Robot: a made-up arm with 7 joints. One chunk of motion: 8 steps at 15 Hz.
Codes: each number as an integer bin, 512 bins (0 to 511) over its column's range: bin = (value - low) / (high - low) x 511, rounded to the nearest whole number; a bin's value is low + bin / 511 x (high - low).
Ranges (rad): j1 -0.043..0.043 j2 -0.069..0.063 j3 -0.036..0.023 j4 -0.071..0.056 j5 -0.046..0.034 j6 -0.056..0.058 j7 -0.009..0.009
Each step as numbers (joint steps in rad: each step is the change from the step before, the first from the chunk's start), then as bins.
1 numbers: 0.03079 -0.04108 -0.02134 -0.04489 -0.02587 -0.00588 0.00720
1 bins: 438 108 127 105 129 225 460
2 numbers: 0.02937 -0.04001 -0.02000 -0.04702 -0.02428 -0.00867 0.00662
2 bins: 430 112 139 96 139 212 443
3 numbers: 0.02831 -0.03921 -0.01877 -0.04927 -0.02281 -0.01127 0.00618
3 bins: 424 115 149 87 148 201 431
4 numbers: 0.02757 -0.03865 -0.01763 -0.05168 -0.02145 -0.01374 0.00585
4 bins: 419 117 159 78 157 189 422
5 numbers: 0.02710 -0.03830 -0.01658 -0.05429 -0.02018 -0.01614 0.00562
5 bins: 417 119 168 67 165 179 415
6 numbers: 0.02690 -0.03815 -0.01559 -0.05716 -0.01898 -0.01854 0.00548
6 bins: 415 119 177 56 173 168 411
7 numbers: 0.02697 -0.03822 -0.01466 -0.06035 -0.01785 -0.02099 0.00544
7 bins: 416 119 185 43 180 157 410
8 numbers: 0.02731 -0.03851 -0.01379 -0.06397 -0.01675 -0.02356 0.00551
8 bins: 418 118 192 28 187 145 412
